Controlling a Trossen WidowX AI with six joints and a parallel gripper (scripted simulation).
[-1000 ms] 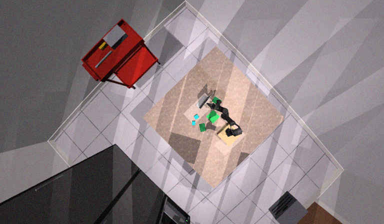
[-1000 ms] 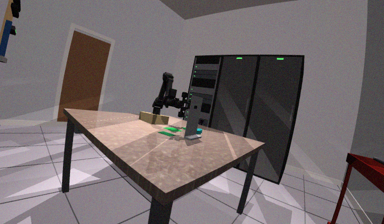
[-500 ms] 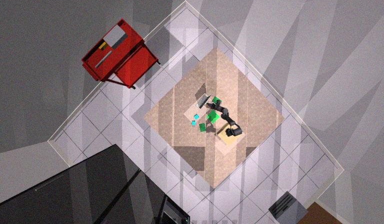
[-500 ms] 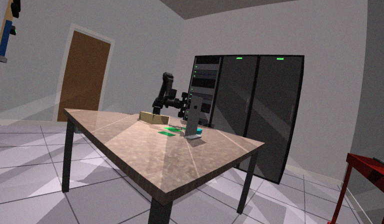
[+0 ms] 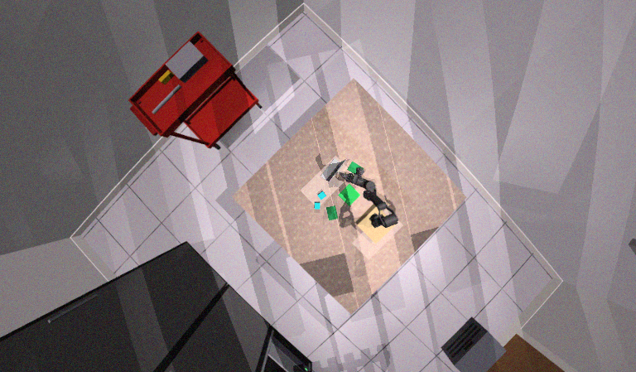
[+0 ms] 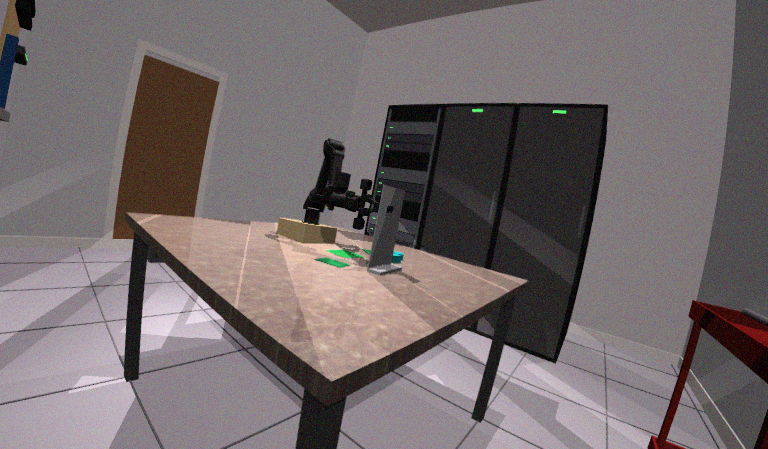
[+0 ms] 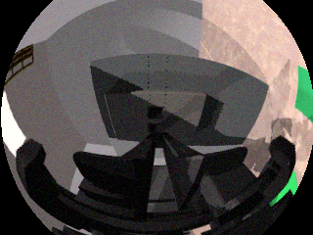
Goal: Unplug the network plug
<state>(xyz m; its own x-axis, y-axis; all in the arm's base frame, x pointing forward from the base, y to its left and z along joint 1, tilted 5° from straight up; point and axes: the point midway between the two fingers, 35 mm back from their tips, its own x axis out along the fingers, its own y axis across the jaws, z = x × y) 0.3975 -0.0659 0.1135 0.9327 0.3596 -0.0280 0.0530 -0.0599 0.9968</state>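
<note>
Now: gripper tip 190 mm past the green square, 50 mm to the right of it and 220 mm above it. Also, from my gripper tip: grey upright panel 30 mm ahead, 80 mm below; then grey plug right at my gripper tip.
</note>
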